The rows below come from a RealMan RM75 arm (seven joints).
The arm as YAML. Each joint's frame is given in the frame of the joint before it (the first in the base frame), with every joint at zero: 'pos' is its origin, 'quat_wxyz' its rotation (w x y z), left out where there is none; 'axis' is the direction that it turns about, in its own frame. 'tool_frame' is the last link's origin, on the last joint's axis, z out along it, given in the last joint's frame.
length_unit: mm
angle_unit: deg
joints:
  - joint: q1
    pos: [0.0, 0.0, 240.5]
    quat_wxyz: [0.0, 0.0, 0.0, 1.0]
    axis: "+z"
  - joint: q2
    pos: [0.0, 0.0, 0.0]
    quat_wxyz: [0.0, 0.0, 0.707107, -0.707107]
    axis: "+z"
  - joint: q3
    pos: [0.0, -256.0, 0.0]
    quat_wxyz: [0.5, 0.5, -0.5, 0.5]
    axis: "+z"
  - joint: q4
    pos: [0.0, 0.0, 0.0]
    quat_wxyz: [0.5, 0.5, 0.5, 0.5]
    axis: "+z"
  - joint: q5
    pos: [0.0, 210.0, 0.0]
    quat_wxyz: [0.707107, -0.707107, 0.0, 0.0]
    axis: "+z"
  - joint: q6
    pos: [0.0, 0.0, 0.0]
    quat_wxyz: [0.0, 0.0, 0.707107, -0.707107]
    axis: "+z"
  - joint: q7
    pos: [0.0, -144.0, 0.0]
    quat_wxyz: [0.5, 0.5, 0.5, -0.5]
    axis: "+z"
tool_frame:
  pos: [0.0, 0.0, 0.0]
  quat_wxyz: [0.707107, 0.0, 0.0, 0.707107]
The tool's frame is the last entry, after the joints.
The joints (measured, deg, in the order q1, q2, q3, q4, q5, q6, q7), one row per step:
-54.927, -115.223, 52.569, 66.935, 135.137, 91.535, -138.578
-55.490, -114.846, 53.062, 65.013, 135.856, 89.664, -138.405
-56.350, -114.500, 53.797, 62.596, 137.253, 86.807, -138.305
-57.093, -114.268, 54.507, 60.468, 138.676, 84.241, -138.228
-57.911, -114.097, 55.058, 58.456, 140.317, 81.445, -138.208
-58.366, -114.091, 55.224, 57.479, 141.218, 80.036, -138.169
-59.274, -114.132, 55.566, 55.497, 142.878, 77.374, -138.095
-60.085, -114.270, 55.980, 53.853, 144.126, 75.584, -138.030
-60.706, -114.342, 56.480, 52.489, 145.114, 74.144, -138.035
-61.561, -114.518, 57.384, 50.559, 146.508, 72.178, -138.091
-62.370, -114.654, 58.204, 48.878, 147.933, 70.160, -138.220
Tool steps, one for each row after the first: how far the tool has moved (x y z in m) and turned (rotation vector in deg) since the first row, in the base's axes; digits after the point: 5 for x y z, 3 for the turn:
-0.00218, 0.00569, -0.00252, 0.723, 0.717, 0.524
-0.00457, 0.01384, -0.00624, 2.100, 2.005, 1.141
-0.00724, 0.02073, -0.00994, 3.335, 3.394, 1.640
-0.00948, 0.02816, -0.01283, 4.964, 4.837, 2.027
-0.01029, 0.03181, -0.01437, 5.812, 5.543, 2.146
-0.01169, 0.03833, -0.01808, 7.250, 6.881, 2.313
-0.01208, 0.04222, -0.02269, 7.864, 8.047, 2.290
-0.01273, 0.04511, -0.02658, 8.296, 9.128, 2.250
-0.01370, 0.04841, -0.03307, 8.710, 10.809, 2.093
-0.01430, 0.05200, -0.03804, 9.442, 12.446, 1.814

